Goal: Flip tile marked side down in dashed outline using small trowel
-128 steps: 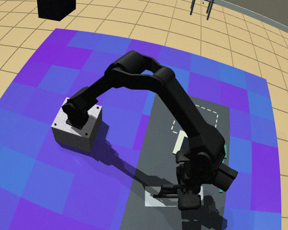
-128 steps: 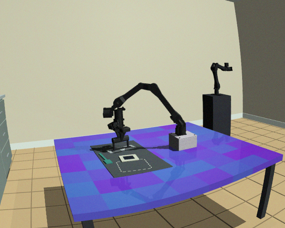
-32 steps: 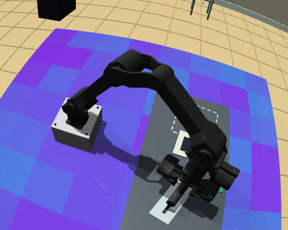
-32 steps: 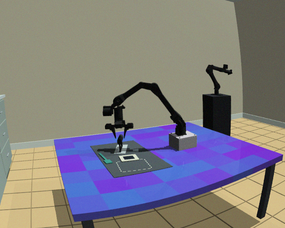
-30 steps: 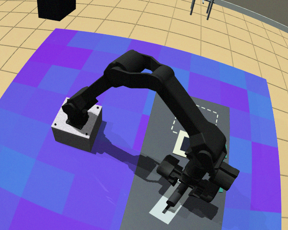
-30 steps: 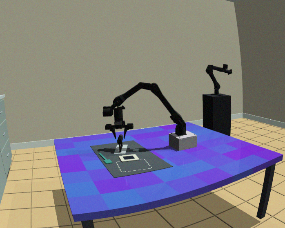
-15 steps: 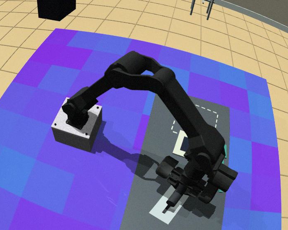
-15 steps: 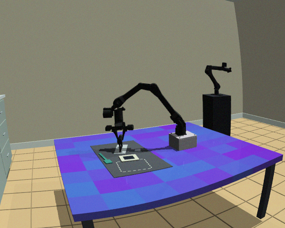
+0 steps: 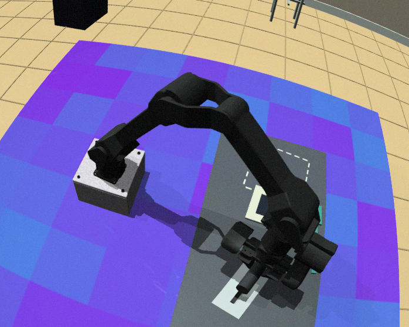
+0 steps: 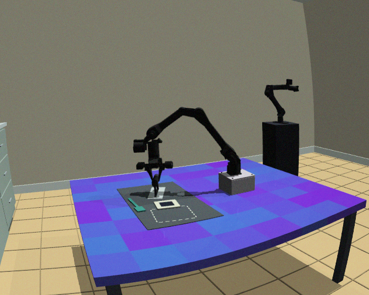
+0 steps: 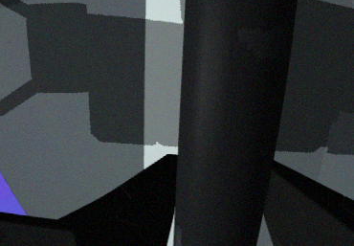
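My gripper tip is 150 mm to the right of the dark mat and 80 mm above it. Round my gripper tip: cream tile (10 mm behind, 210 mm to the left, 60 mm below); then green trowel (130 mm ahead, 190 mm to the left, 60 mm below).
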